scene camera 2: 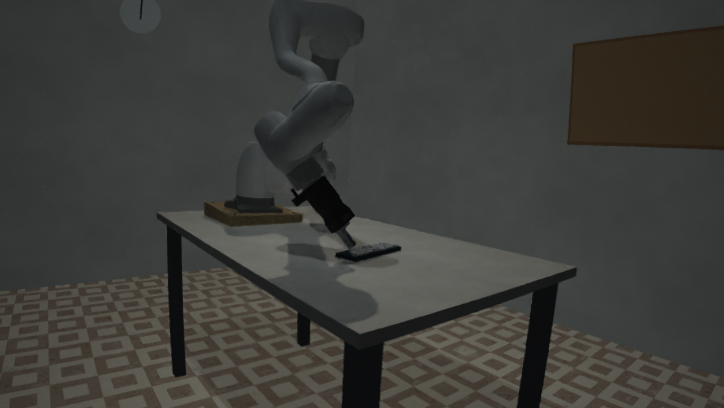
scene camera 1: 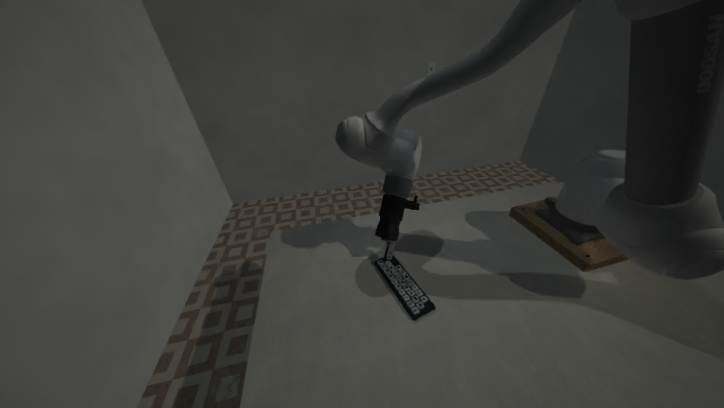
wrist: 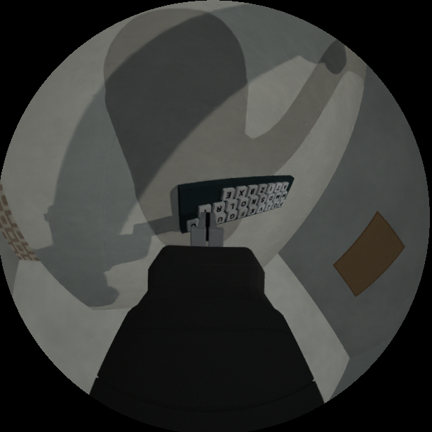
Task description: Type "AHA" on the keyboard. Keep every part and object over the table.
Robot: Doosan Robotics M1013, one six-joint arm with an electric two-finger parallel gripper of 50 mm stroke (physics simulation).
Labels:
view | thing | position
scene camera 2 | gripper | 352, 246
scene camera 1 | gripper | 387, 259
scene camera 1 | dark keyboard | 408, 292
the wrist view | gripper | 207, 220
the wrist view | dark keyboard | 231, 198

